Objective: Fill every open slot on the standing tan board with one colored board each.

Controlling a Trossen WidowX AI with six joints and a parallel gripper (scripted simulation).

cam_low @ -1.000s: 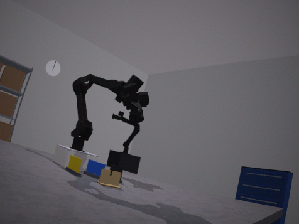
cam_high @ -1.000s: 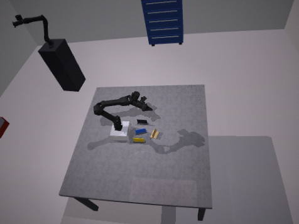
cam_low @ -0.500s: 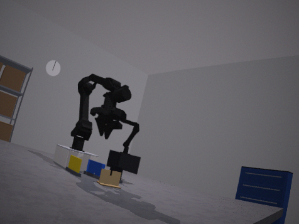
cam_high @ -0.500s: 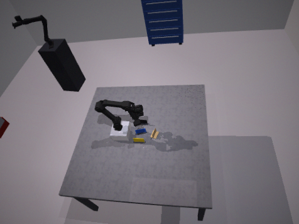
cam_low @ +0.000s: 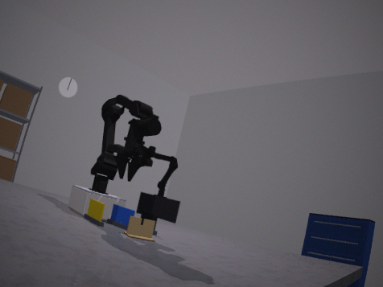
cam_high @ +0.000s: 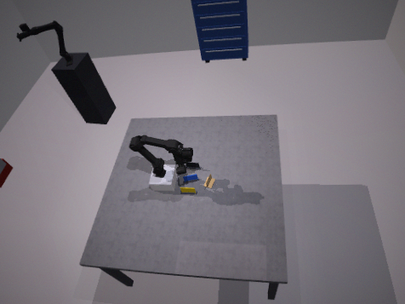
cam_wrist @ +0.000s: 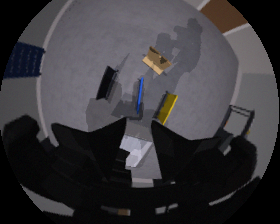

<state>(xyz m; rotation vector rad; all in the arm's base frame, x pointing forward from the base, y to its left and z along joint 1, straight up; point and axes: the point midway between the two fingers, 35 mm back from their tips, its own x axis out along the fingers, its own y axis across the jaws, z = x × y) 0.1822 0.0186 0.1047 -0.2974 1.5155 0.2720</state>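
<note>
My gripper tip is 3 cm short of the blue board, 1 cm to the right of it and 13 cm above it. Round my gripper tip: black board 1 cm ahead, 12 cm to the left, 13 cm below; then yellow board 3 cm ahead, 9 cm to the right, 13 cm below; then tan board 16 cm ahead, 1 cm to the left, 14 cm below.
</note>
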